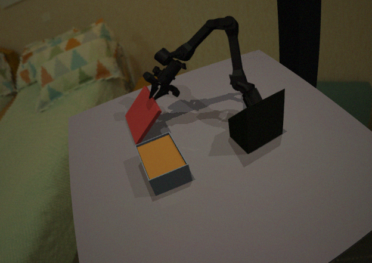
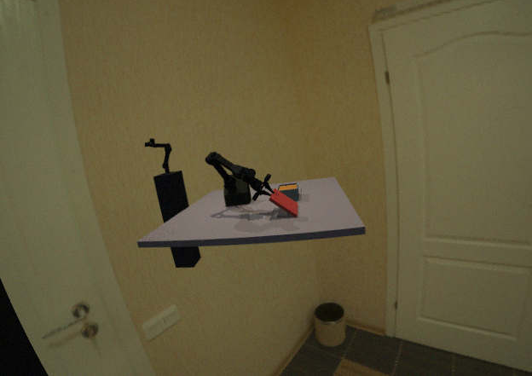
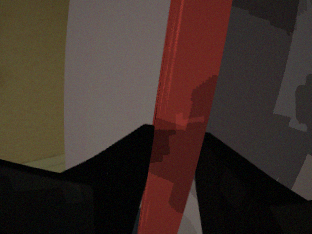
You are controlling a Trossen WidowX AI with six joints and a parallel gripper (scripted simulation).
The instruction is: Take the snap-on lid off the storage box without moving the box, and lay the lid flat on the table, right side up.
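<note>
Right now the lid is 7 cm ahead of my gripper tip and 5 cm below it. From my gripper tip the other things lie so: storage box (32 cm to the left, 8 cm below, 8 cm ahead).
</note>
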